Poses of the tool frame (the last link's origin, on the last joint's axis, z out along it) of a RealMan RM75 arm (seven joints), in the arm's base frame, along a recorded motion.
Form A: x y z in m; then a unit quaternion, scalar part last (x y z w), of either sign.
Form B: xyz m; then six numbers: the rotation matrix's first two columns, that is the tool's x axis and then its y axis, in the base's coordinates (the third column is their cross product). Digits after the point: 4 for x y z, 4 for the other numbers.
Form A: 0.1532 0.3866 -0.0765 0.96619 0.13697 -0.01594 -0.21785
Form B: 0.1532 0.3866 -0.0765 0.9620 0.2716 0.0289 0.2577 -0.8676 -0.4253
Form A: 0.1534 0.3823 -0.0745 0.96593 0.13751 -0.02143 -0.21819
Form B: 0.1534 0.3823 -0.0745 0.9613 0.2750 0.0186 0.2563 -0.8670 -0.4274
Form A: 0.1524 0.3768 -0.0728 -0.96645 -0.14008 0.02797 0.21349
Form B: 0.1524 0.3768 -0.0728 0.9592 0.2827 0.0057 0.2588 -0.8696 -0.4205
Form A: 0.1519 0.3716 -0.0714 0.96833 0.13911 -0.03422 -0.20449
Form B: 0.1519 0.3716 -0.0714 0.9590 0.2834 -0.0094 0.2554 -0.8777 -0.4055
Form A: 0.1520 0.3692 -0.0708 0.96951 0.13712 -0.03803 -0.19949
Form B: 0.1520 0.3692 -0.0708 0.9595 0.2811 -0.0190 0.2507 -0.8828 -0.3972
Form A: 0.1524 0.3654 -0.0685 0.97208 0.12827 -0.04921 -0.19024
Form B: 0.1524 0.3654 -0.0685 0.9623 0.2681 -0.0469 0.2307 -0.8947 -0.3825
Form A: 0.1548 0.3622 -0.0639 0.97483 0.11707 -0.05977 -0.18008
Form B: 0.1548 0.3622 -0.0639 0.9654 0.2498 -0.0744 0.2067 -0.9077 -0.3651
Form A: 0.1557 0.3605 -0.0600 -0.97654 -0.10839 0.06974 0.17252
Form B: 0.1557 0.3605 -0.0600 0.9668 0.2358 -0.0988 0.1876 -0.9170 -0.3521
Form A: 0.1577 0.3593 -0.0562 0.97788 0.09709 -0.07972 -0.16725
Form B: 0.1577 0.3593 -0.0562 0.9684 0.2166 -0.1234 0.1632 -0.9252 -0.3426
